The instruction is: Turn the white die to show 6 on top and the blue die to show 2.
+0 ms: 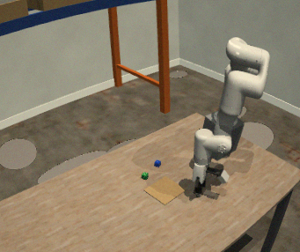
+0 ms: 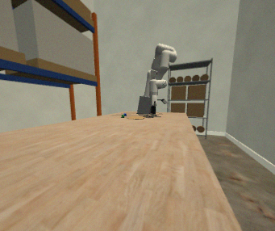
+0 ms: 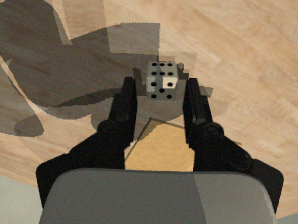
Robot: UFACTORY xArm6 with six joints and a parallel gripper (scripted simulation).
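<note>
Now: the white die 4 cm below my hand. Round my hand: blue die: 4 cm behind, 29 cm to the right, 4 cm below; then green die: 8 cm ahead, 27 cm to the right, 4 cm below; then tan mat: 8 cm ahead, 14 cm to the right, 5 cm below.
</note>
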